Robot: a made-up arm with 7 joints.
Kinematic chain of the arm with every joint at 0, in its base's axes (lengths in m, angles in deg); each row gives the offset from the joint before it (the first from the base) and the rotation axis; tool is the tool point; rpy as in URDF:
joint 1: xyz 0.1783 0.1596 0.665 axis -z
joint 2: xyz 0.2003 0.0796 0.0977 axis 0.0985 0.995 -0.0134
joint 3: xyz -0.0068 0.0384 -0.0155 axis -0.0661 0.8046 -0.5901
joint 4: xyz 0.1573 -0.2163 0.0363 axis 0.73 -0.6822 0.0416
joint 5: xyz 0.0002 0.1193 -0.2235 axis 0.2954 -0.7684 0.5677
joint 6: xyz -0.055 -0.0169 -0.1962 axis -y
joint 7: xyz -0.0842 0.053 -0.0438 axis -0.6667 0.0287 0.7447
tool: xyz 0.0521 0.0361 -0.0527 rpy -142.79 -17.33 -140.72
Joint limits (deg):
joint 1: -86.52..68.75
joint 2: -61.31..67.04
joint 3: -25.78..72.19
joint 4: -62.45..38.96
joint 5: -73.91..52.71
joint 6: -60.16..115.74
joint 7: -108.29..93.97
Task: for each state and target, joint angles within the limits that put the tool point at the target. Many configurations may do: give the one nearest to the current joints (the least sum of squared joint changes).
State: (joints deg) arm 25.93 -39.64 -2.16 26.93 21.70 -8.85 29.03
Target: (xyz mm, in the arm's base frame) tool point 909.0 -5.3 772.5
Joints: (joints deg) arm 36.77 -51.14 -5.55 27.81 31.40 0.34 34.36
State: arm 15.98 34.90 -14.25 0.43 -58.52 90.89 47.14
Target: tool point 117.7 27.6 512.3
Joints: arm -1.85 35.20 -11.93 -33.87 -73.91 98.22 49.44
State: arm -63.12 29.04 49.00 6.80 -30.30 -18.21 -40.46
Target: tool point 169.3 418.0 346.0
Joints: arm -44.48 1.64 32.04 26.67 -21.97 -15.29 -42.28
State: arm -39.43 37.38 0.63 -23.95 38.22 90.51 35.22
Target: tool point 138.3 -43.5 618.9
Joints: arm -54.46 53.22 16.76 -53.03 40.66 114.68 30.08
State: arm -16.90 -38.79 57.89 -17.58 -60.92 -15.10 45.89
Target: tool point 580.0 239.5 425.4
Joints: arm 11.03 -61.31 29.96 6.62 -53.46 -14.27 42.18
